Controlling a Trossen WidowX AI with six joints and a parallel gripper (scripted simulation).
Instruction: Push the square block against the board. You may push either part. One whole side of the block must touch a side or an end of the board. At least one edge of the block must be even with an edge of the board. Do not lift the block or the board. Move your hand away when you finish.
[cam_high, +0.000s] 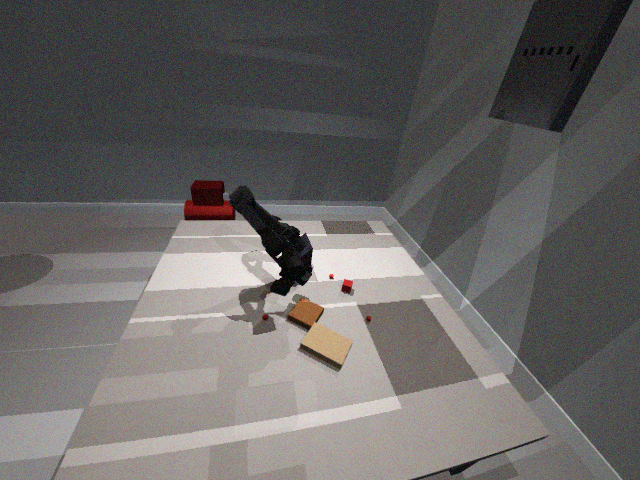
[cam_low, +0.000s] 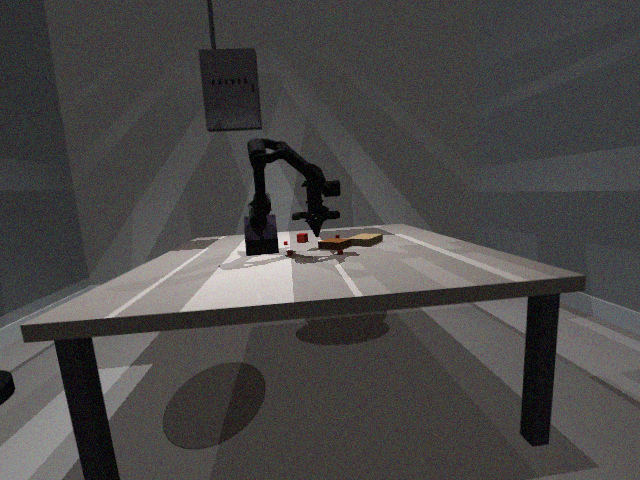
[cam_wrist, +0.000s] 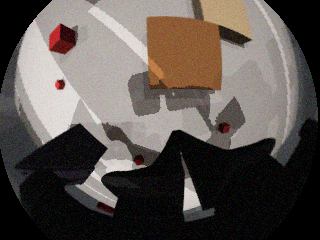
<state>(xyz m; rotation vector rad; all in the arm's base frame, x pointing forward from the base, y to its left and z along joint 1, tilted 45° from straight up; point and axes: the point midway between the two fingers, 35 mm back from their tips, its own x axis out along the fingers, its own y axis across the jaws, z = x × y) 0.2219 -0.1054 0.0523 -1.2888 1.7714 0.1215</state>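
The square block lies 9 cm ahead of my gripper tip, 6 cm to the left of it and 4 cm below it. Also, from my gripper tip: board: 24 cm ahead, 9 cm to the left, 4 cm below; then red cube: 1 cm behind, 28 cm to the left, 4 cm below.
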